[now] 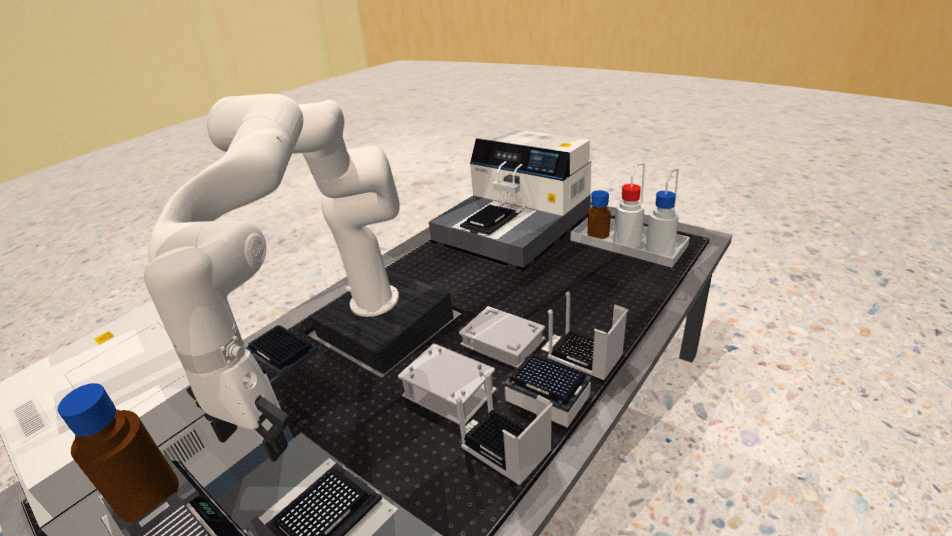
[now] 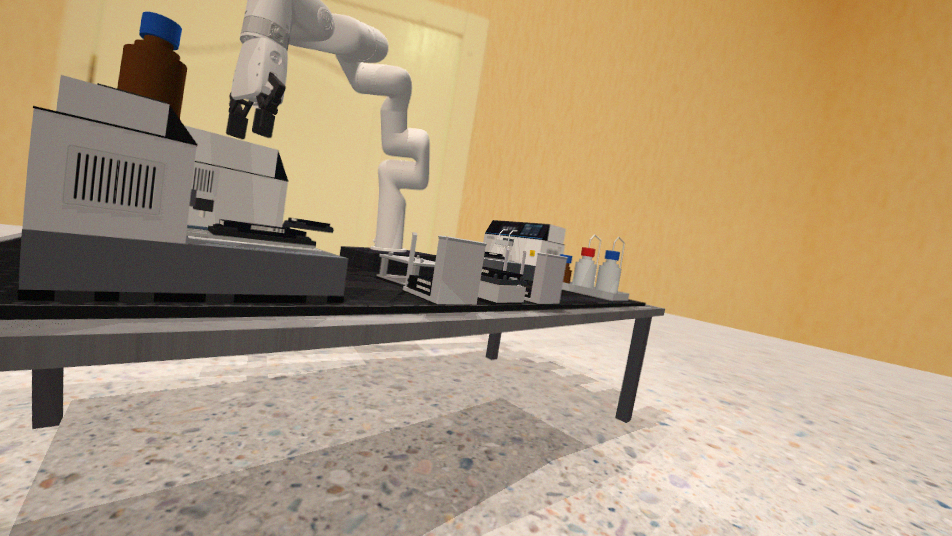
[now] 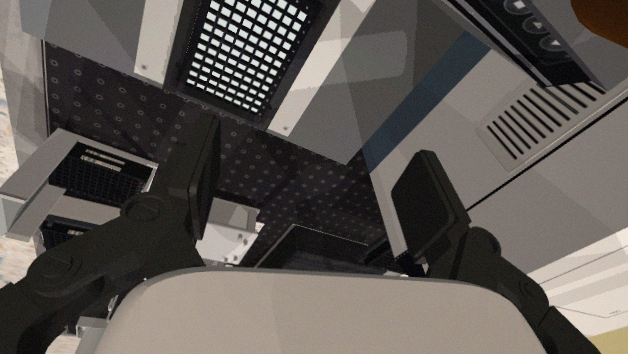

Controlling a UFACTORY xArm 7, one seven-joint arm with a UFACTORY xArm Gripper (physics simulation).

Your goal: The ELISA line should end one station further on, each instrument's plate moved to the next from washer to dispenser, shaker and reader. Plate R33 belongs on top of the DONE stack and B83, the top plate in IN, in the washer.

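Frame: origin at the arm's base, x ahead, y left, z up, level; centimetres.
Seen in the pictures: gripper, between the fingertips: (image 1: 253, 444) (image 2: 247, 136) (image 3: 317, 158); arm's base, origin of its link: (image 1: 374, 301) (image 2: 388, 250).
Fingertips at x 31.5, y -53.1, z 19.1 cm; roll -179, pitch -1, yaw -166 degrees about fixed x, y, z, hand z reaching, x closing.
Note:
Pixels of each thing's top centre, then the offset from my fingertips to it. "*": a spot on its surface instead.
- black plate with white wells, centre of its top: (image 3: 242, 52) (image 1: 319, 506) (image 2: 263, 225) dz -15.2, dx +4.3, dy +3.3 cm
- black plate, centre of its top: (image 3: 407, 261) (image 1: 278, 343) (image 2: 308, 220) dz -12.9, dx -32.2, dy +24.8 cm
- yellow-dotted plate, centre of its top: (image 1: 585, 348) dz -22.7, dx +20.9, dy +65.0 cm
- far rack, a spot on its surface: (image 1: 609, 342) * dz -15.3, dx +27.6, dy +61.0 cm
- blue-welled plate, centre of its top: (image 1: 547, 374) (image 3: 85, 248) (image 2: 492, 269) dz -18.0, dx +19.5, dy +49.2 cm
- brown bottle, a spot on its surface: (image 1: 126, 466) (image 2: 152, 64) * dz +7.5, dx -3.2, dy -14.0 cm
- tray, a spot on its surface: (image 1: 622, 251) * dz -23.9, dx +12.3, dy +112.2 cm
My gripper (image 1: 246, 440) (image 2: 250, 127) (image 3: 317, 158) is open and empty, high over the deck between the two near instruments. A black plate with white wells (image 1: 324, 502) (image 3: 245, 55) lies on the near instrument's deck, off to one side of the fingers. Another black plate (image 1: 279, 346) lies on a carrier beside the arm's base. A plate (image 1: 490, 216) sits in the far instrument. Black plates (image 1: 496, 436) (image 3: 97, 180) are stacked in the near rack (image 1: 536, 439) (image 2: 459, 269). A yellow-dotted plate (image 1: 576, 349) is in the far rack (image 1: 609, 342). Plate names are unreadable.
A blue-welled plate (image 1: 549, 379) sits on a pale block between the racks. Two pale stands (image 1: 446, 376) (image 1: 502, 332) are beside them. A brown bottle (image 1: 126, 466) (image 2: 151, 73) stands on the near instrument (image 2: 109, 179). Bottles in a tray (image 1: 622, 251) stand at the far end.

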